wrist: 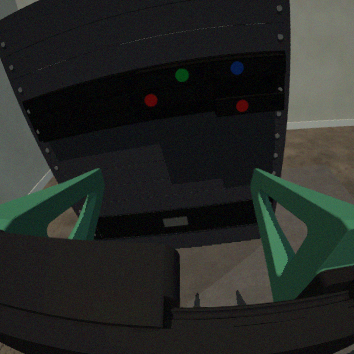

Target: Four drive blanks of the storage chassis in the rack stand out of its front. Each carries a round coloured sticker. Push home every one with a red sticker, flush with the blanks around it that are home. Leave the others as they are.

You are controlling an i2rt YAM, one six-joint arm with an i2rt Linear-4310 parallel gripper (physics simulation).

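Note:
The black storage chassis [80,112] runs across the rack in the upper part of the wrist view. Its front carries a red sticker [151,100] left of the middle, a second red sticker [242,106] at the lower right, a green sticker [182,75] at upper middle and a blue sticker [237,68] at upper right. The blank with the lower right red sticker shows a raised edge; how far the other blanks stand out is too dark to tell. My gripper [176,176] is open and empty, its green fingers wide apart, below the chassis in view and apart from it.
The dark rack [120,175] has screw-dotted posts at both sides and a black unit [135,224] with a pale label [175,221] low down. A shadow falls over the panels below the chassis. A pale wall [320,60] stands behind, with brown floor [320,150] at the right.

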